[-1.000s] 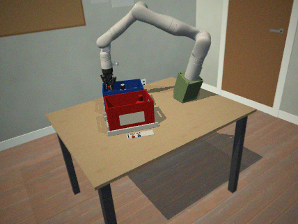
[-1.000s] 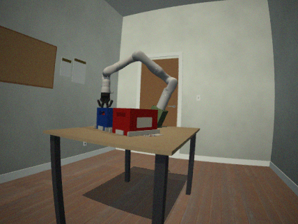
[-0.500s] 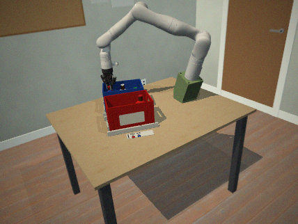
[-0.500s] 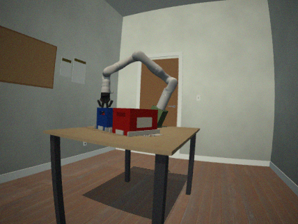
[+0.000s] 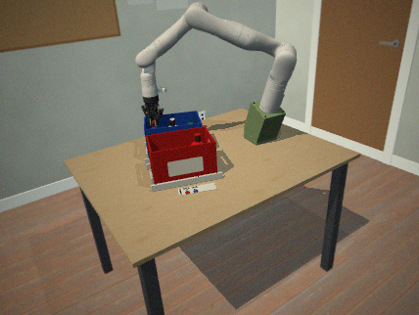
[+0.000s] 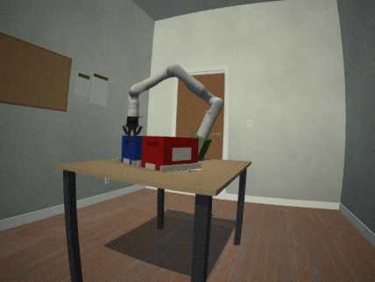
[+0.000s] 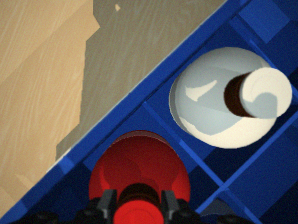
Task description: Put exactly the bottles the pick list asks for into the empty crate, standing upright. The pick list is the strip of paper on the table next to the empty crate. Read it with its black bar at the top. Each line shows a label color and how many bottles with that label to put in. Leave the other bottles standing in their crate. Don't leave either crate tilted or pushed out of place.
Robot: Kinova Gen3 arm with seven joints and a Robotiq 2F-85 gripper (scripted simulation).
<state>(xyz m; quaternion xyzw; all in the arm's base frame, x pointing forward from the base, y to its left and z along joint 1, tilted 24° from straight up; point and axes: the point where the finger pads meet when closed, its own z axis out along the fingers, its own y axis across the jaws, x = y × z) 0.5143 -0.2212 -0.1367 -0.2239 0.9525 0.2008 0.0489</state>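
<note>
Now: the blue-label bottle 8 cm to the left of my hand, 7 cm below it and 3 cm ahead of it. The rest, counted from my hand: blue crate (7 cm to the left, 7 cm below, 7 cm behind); then green-label bottle (14 cm to the left, 14 cm behind, 7 cm below); then white-label bottle (9 cm behind, 7 cm below, 3 cm to the left).
</note>
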